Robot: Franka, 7 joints.
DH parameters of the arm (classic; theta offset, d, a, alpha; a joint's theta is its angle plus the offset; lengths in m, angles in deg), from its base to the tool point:
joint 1: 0 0.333 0 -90
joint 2: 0 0 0 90
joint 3: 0 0.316 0.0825 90
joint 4: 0 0 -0.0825 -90
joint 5: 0 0.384 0 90
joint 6: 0 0 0.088 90
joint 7: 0 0.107 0 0
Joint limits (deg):
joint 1: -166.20..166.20
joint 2: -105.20..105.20
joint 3: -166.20..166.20
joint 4: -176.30..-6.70
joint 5: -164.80..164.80
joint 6: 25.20..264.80
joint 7: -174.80..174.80
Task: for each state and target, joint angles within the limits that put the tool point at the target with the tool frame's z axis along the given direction. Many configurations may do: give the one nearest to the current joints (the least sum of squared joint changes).
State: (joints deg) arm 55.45 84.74 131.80 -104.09 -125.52 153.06 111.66
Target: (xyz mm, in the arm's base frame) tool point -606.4 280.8 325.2 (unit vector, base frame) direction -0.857 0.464 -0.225
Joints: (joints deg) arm 89.05 92.13 90.57 -105.12 -162.00 135.49 111.66
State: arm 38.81 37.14 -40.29 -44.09 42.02 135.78 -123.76
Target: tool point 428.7 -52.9 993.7 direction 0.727 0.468 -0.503
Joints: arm 15.10 9.05 -45.28 -33.03 55.14 86.15 -123.76
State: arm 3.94 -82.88 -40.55 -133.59 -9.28 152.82 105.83
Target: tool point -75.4 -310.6 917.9 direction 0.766 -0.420 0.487
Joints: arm 3.89 -72.06 -31.20 -110.48 -11.50 166.82 105.83
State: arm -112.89 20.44 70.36 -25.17 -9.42 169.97 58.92
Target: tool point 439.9 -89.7 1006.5 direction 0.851 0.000 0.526
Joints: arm -91.38 14.22 97.58 -66.25 -17.29 186.88 58.92
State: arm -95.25 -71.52 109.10 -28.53 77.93 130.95 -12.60
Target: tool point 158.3 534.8 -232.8 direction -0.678 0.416 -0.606
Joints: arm -94.44 -95.79 161.10 -68.02 107.94 116.23 -12.60
